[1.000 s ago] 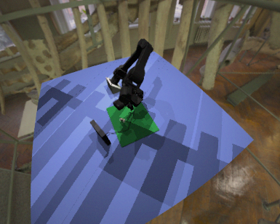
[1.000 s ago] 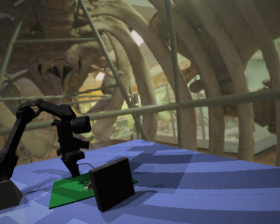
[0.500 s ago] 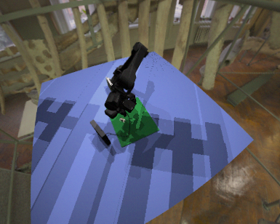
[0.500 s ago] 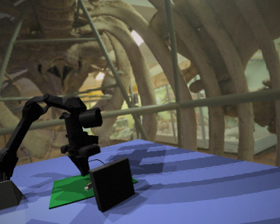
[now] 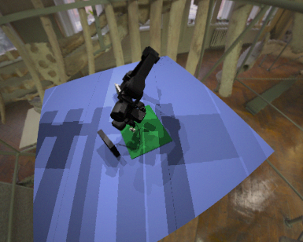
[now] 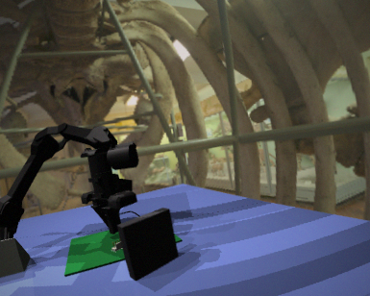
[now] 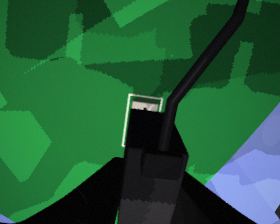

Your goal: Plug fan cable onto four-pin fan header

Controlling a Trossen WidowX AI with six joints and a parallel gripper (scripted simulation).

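Right now my gripper tip is 6 cm above the white four-pin header. From my gripper tip the other things lie so: green board (8 cm below, 5 cm to the left, 1 cm ahead); fan plug (1 cm ahead, 1 cm above); black cable (3 cm ahead, 1 cm to the left, 1 cm above).
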